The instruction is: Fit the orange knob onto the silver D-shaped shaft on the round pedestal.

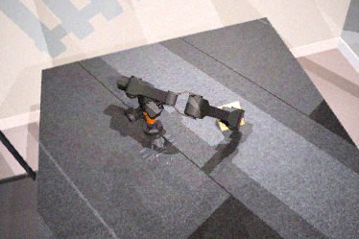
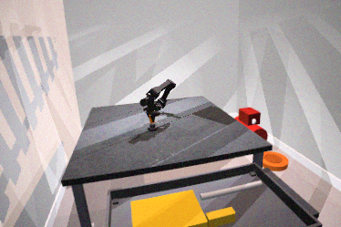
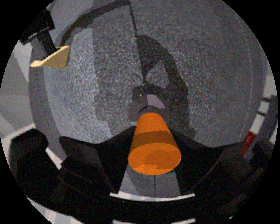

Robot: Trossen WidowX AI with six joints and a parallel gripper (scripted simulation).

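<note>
Right now the orange knob is 40 mm above my gripper tip. The rest, counted from my gripper tip: dark round pedestal: 40 mm below.
</note>
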